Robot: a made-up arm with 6 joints. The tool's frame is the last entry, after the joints.
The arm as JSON. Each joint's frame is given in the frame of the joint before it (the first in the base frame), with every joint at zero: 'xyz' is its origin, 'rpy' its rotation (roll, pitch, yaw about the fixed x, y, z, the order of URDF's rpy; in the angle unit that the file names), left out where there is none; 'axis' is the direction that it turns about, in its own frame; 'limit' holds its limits. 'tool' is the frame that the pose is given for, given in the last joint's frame.
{
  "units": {
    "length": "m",
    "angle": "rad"
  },
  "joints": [
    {
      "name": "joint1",
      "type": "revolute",
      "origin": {
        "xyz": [
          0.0,
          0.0,
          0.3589
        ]
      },
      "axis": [
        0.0,
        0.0,
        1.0
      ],
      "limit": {
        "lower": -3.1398,
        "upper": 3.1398
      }
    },
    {
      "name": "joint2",
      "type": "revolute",
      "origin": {
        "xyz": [
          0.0,
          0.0,
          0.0
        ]
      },
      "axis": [
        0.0,
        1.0,
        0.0
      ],
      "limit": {
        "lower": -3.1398,
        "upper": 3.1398
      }
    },
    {
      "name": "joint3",
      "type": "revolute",
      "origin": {
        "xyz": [
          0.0,
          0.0,
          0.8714
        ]
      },
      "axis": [
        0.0,
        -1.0,
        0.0
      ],
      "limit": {
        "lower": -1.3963,
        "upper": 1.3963
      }
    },
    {
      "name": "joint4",
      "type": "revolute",
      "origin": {
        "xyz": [
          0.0,
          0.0,
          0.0
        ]
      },
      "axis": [
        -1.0,
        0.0,
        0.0
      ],
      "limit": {
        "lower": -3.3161,
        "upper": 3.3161
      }
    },
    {
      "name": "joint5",
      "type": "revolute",
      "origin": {
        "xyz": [
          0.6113,
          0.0,
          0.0
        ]
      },
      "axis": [
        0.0,
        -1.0,
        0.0
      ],
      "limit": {
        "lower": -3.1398,
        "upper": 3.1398
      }
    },
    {
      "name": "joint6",
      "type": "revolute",
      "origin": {
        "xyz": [
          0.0,
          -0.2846,
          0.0
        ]
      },
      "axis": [
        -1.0,
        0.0,
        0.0
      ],
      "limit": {
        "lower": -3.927,
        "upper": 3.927
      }
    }
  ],
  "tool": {
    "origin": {
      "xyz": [
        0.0,
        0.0,
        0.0
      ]
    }
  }
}
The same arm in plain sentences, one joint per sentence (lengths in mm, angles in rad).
The arm has six revolute joints in a row. What follows holds with every joint at zero, and every direction is one of the base frame's.
Joint 1 lies 358.9 mm along +z from the base frame's origin and turns about +z, from -3.1398 to 3.1398 rad.
Joint 2 lies at the same point as joint 1 and turns about +y, from -3.1398 to 3.1398 rad.
Joint 3 lies 871.4 mm along +z from joint 2 and turns about -y, from -1.3963 to 1.3963 rad.
Joint 4 lies at the same point as joint 3 and turns about -x, from -3.3161 to 3.3161 rad.
Joint 5 lies 611.3 mm along +x from joint 4 and turns about -y, from -3.1398 to 3.1398 rad.
Joint 6 lies 284.6 mm along -y from joint 5 and turns about -x, from -3.927 to 3.927 rad.
The tool frame, which is the frame that the pose is given for, lies at the same point as joint 6; its axes are parallel to the base frame's.

